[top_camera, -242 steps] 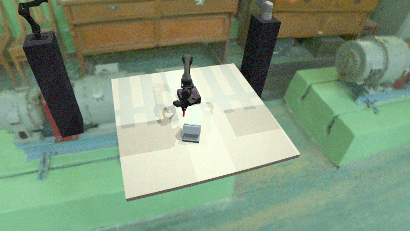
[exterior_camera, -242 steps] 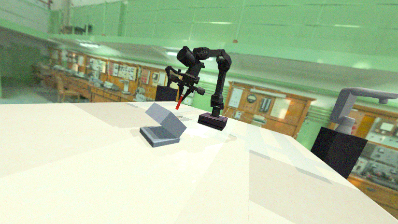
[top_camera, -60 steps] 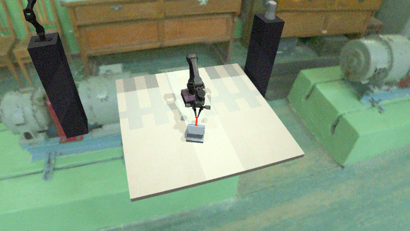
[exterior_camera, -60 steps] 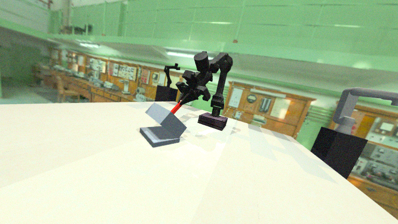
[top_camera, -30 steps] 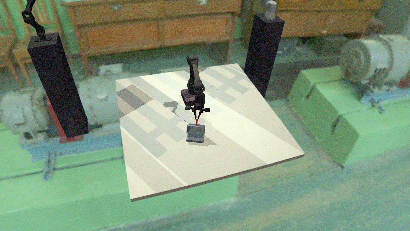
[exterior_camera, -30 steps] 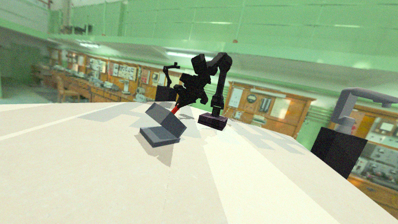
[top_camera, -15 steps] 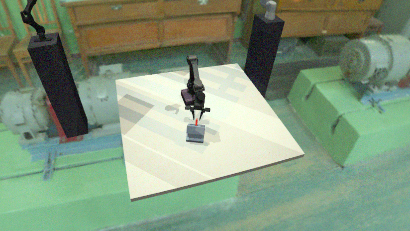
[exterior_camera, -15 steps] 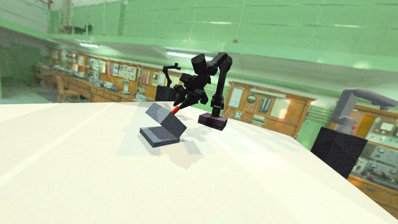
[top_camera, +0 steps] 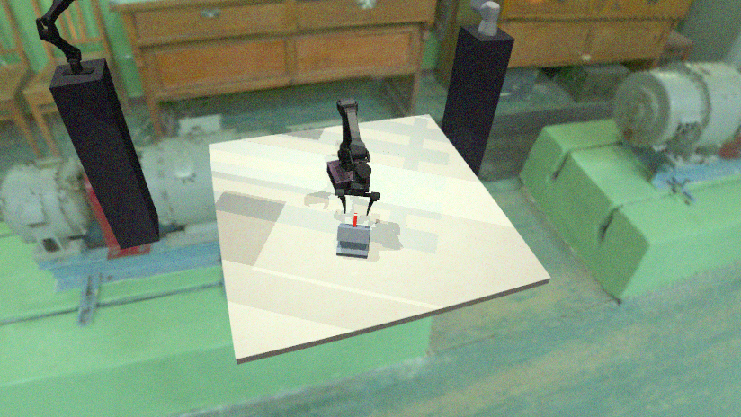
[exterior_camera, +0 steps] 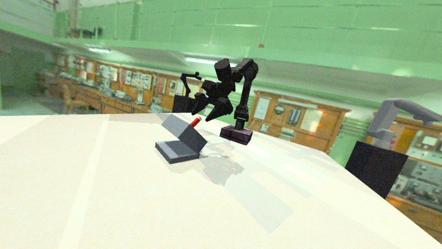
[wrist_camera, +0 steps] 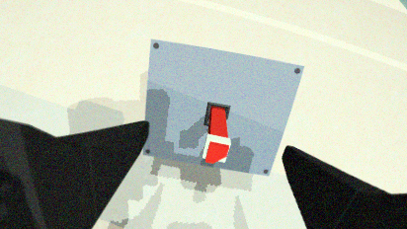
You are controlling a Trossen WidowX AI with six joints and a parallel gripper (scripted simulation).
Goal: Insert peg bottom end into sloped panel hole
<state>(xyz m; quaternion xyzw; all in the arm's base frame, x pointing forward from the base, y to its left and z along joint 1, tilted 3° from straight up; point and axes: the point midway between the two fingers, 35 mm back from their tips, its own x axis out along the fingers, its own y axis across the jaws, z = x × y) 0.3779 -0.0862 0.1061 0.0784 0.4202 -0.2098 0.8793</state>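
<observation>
The red peg is 1 cm ahead of my gripper tip and 2 cm below it. From my gripper tip the other things lie so: grey sloped panel (4 cm ahead, 2 cm to the right, 6 cm below).
</observation>
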